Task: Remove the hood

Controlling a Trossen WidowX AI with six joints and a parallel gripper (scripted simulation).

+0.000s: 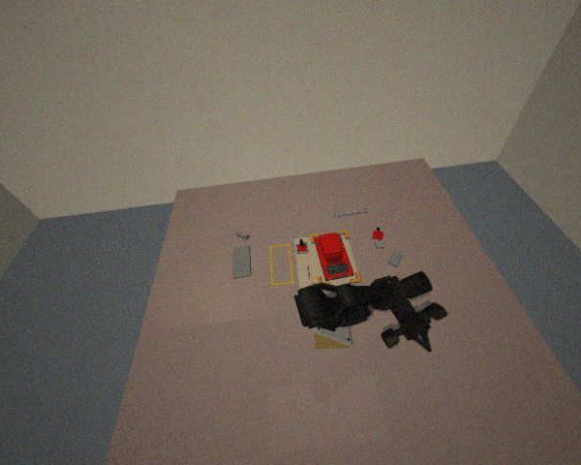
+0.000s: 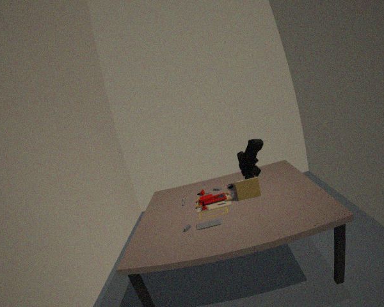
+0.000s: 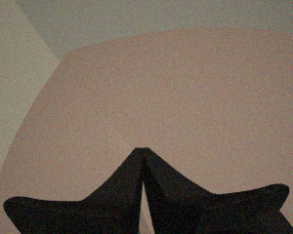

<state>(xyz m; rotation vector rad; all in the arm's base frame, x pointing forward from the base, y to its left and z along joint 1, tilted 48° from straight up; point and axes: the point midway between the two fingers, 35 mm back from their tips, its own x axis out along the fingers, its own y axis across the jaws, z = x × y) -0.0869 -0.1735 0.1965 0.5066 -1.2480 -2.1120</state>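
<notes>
The red hood lies 45 cm ahead of my gripper tip, 22 cm to the left of it and 5 cm below it. Round my gripper tip: beige fixture plate (41 cm ahead, 23 cm to the left, 7 cm below).
</notes>
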